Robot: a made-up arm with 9 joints. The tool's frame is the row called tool.
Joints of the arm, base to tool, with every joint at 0 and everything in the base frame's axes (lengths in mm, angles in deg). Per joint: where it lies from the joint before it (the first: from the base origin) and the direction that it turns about. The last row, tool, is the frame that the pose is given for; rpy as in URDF.
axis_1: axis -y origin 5.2 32.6 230
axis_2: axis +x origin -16 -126.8 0.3
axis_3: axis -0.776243 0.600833 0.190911 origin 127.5 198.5 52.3
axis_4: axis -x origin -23.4 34 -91.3
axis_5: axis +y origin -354.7 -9 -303.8
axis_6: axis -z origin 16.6 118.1 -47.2
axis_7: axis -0.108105 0.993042 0.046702 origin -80 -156.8 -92.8
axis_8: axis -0.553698 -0.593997 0.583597 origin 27.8 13.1 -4
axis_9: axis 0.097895 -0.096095 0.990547 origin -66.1 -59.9 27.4
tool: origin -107.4 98.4 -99.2 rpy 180 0 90
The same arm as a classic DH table. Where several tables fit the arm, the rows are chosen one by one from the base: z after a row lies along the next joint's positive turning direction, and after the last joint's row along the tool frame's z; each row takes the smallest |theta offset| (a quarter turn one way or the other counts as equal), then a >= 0, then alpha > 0; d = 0 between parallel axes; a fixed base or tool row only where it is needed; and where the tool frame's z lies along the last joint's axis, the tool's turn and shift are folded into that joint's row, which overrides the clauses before.
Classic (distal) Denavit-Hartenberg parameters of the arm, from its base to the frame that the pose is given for. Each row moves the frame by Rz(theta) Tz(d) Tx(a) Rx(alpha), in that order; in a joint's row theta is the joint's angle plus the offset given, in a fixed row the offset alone. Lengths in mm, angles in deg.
base (fixed): theta offset 0, d 230, a 5.2, alpha 90
axis_1: theta offset 90, d 94.2, a 0.3, alpha 90
axis_2: theta offset 17.63, d 363.9, a -10.3, alpha 140.92
axis_3: theta offset 0, d 332.7, a -97.3, alpha 39.08
axis_4: theta offset 17.63, d 372.2, a -303.8, alpha -90
axis_5: theta offset 90, d 109.1, a 16.6, alpha -90
axis_6: theta offset -6.21, d 133.1, a -96.5, alpha 92.68
axis_7: theta offset -45.33, d -151.4, a 17.3, alpha 120.18
axis_8: theta offset -70.72, d 82.4, a -2.4, alpha -54.48
axis_9: theta offset -85.82, d -1098.5, a 5, alpha -172.11
tool (fixed): theta offset 135.53, d -951.9, a 0, alpha 0

